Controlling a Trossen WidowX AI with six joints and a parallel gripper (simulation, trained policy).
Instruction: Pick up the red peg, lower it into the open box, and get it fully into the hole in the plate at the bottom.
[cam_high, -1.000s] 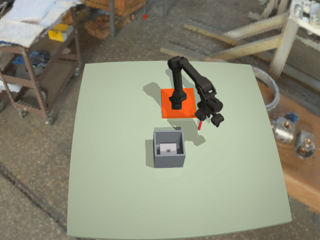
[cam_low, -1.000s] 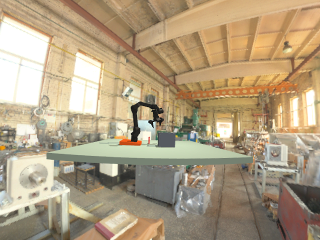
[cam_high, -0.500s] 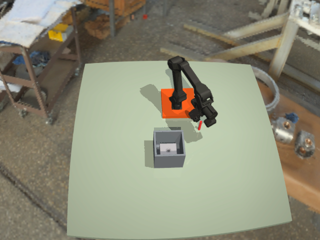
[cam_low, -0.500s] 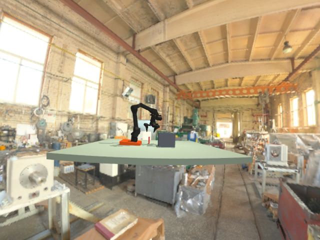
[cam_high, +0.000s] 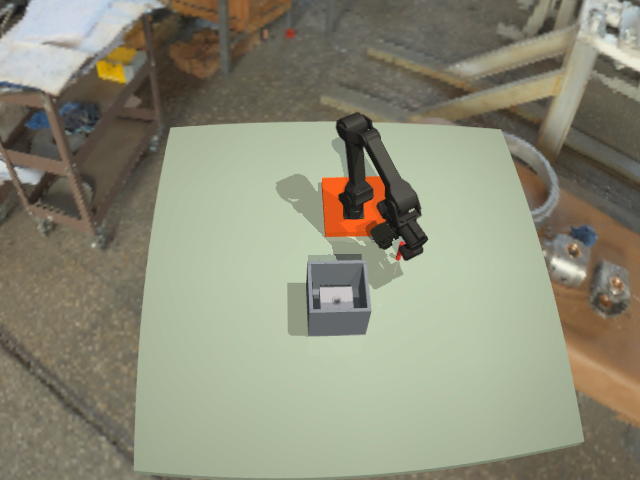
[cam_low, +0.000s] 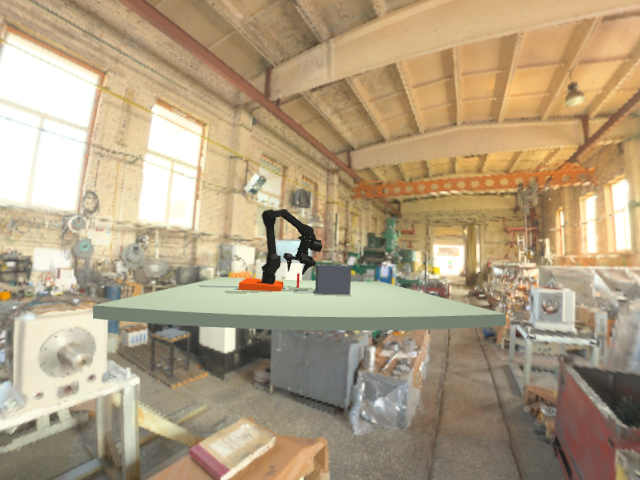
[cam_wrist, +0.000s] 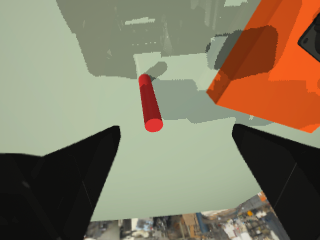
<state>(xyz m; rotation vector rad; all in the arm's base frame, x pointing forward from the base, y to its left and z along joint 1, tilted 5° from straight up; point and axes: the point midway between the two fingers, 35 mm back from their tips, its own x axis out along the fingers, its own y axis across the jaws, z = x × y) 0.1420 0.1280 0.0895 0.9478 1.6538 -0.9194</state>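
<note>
My gripper tip is 2 cm short of the red peg and 4 cm above it. Round my gripper tip: light grey plate (20 cm ahead, 19 cm to the right, 4 cm below).
</note>
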